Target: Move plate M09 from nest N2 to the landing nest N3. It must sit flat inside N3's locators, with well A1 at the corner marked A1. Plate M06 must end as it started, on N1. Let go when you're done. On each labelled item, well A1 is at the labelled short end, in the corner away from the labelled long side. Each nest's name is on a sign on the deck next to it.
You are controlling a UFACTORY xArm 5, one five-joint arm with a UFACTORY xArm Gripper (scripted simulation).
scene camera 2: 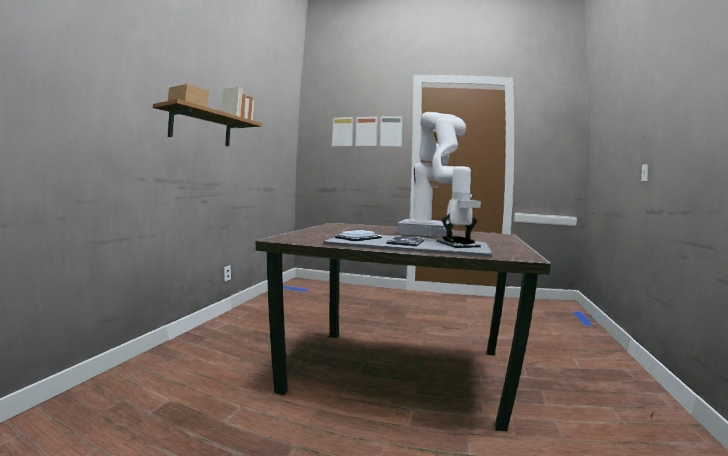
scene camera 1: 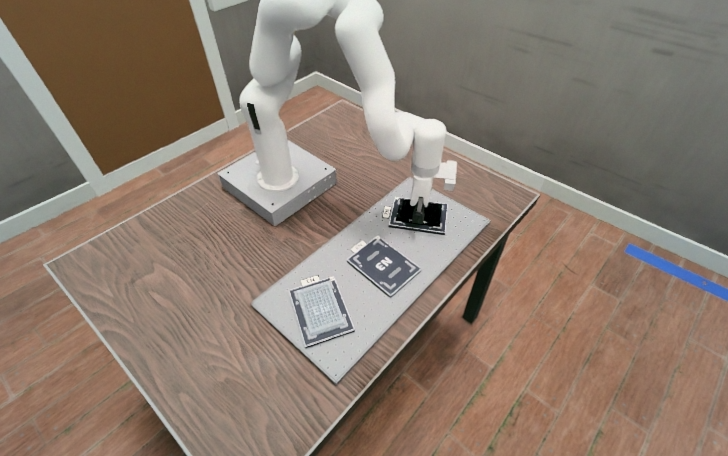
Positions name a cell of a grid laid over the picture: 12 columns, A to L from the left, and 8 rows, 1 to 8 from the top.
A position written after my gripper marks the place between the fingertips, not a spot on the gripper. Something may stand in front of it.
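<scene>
My gripper: in scene camera 2 (H5), in scene camera 1 (G4).
</scene>
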